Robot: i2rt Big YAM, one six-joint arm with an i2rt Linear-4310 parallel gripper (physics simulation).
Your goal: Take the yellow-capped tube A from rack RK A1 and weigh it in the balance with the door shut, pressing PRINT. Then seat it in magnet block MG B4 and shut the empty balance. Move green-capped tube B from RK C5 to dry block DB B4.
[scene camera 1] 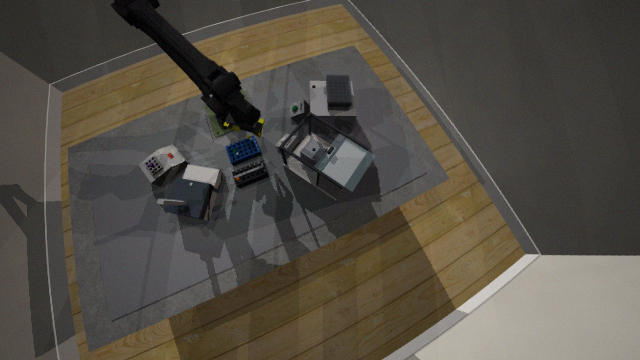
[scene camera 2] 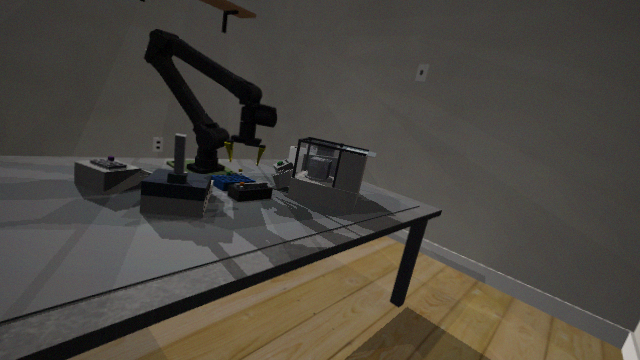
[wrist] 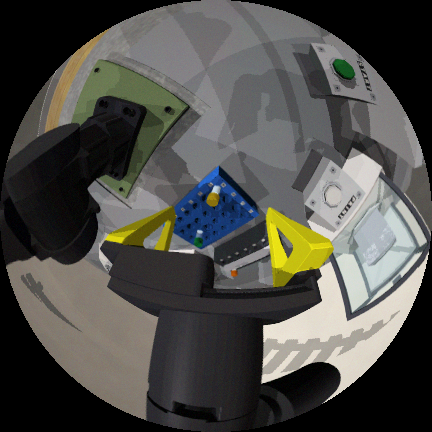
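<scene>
The gripper (scene camera 1: 243, 128) (scene camera 2: 244, 163) (wrist: 221, 209) is open and empty, pointing down above the blue rack (scene camera 1: 243, 159) (scene camera 2: 220, 185) (wrist: 220, 173). Yellow-capped tube A (scene camera 2: 240, 170) (wrist: 213, 199) stands in the rack's far corner; in the wrist view it shows between the spread fingertips, lower than them. Green-capped tube B (scene camera 1: 236, 151) (wrist: 198, 242) stands at the rack's other end. The black magnet block (scene camera 1: 250, 174) (scene camera 2: 250, 192) lies beside the rack. The balance (scene camera 2: 325, 196) has its pale glass panel (scene camera 1: 348, 162) slid back, its chamber open. The PRINT button (wrist: 332, 195) is beside it.
A grey block with wells (scene camera 1: 338, 90) sits on a white unit at the back right, near a green button (scene camera 1: 294, 108) (wrist: 344, 69). A dark-lidded box (scene camera 1: 187, 195) (scene camera 2: 175, 187) and a keypad unit (scene camera 1: 162, 162) stand left. An orange-capped tube (wrist: 234, 273) is in the magnet block.
</scene>
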